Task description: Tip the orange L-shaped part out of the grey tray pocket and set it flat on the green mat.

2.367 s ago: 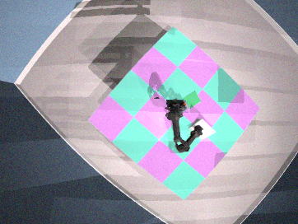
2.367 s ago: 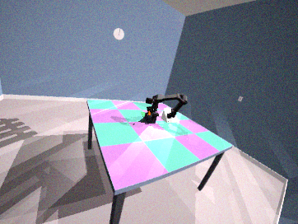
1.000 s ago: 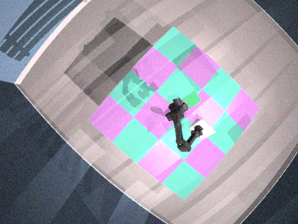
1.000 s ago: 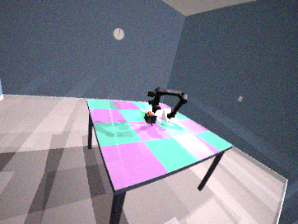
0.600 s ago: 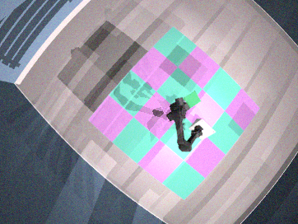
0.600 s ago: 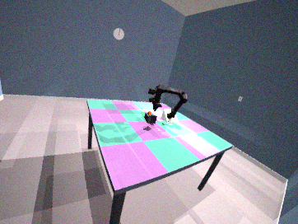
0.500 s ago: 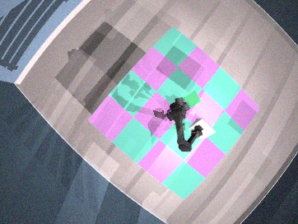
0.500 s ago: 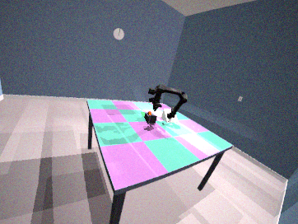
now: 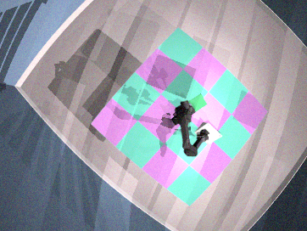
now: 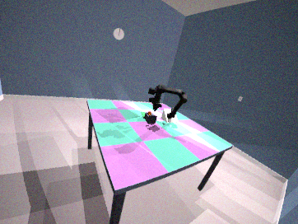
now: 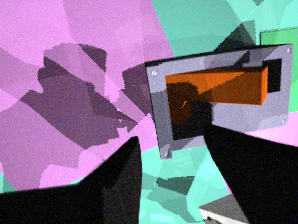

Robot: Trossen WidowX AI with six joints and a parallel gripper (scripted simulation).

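Right now the orange L-shaped part is 100 mm below my gripper tip, 40 mm to the right of it and 20 mm behind it. Round my gripper tip: green mat 220 mm to the right, 160 mm below, 50 mm behind.
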